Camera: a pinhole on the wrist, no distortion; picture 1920 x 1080 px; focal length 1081.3 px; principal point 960.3 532.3 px. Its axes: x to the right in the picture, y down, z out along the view. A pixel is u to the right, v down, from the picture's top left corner.
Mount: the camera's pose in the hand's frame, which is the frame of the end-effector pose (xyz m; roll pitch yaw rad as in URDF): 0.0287 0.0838 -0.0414 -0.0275 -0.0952 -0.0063
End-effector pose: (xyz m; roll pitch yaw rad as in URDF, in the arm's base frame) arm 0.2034 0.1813 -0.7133 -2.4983 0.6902 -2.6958
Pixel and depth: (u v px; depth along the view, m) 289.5 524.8 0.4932
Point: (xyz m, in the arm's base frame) 0.7298 0.2387 -0.8117
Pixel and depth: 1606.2 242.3 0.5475
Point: 0.3808 -0.1360 -1.2143
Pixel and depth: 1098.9 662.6 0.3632
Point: 0.4070 0.1856 -1.0024
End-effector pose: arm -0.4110 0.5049 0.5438 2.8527 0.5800 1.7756
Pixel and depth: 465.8 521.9 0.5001
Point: -0.1157 0.1376 0.3529
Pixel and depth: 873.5 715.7 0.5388
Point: -0.0389 0.2954 0.2332
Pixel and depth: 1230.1 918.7 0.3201
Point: -0.1284 0.5128 0.3240
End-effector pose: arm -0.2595 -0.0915 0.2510 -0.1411 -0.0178 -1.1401
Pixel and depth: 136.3 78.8 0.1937
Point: -0.2919 0.0474 0.3854
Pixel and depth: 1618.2 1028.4 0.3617
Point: 0.1034 -0.1555 0.5500
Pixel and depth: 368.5 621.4 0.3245
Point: -0.1935 0.1402 0.4921
